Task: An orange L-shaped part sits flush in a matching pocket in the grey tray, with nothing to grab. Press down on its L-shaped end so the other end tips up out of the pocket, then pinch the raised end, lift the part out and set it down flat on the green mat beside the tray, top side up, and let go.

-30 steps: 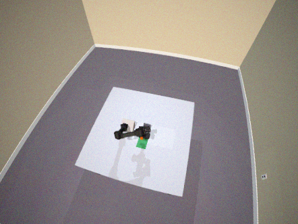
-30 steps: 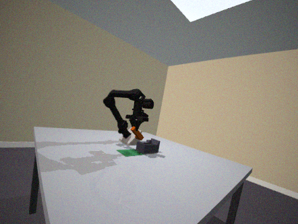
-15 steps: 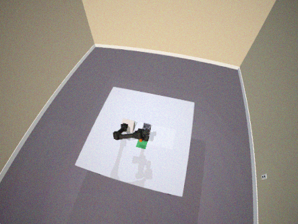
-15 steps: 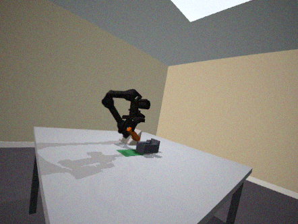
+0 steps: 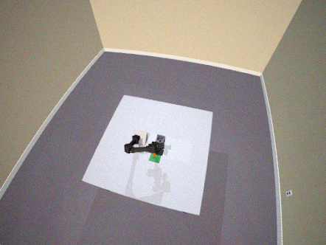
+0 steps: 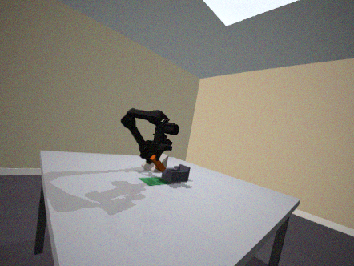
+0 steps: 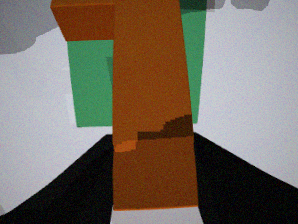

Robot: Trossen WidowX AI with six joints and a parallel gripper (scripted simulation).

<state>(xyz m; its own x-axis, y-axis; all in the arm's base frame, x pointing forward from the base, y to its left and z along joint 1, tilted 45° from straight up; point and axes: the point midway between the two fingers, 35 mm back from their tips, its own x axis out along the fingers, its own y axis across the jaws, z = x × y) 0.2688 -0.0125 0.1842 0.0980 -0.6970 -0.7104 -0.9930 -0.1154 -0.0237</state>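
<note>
Right now my gripper tip is 20 mm to the right of the green mat and 140 mm above it. Round my gripper tip: orange L-shaped part (20 mm behind, 30 mm to the left, 30 mm below).
</note>
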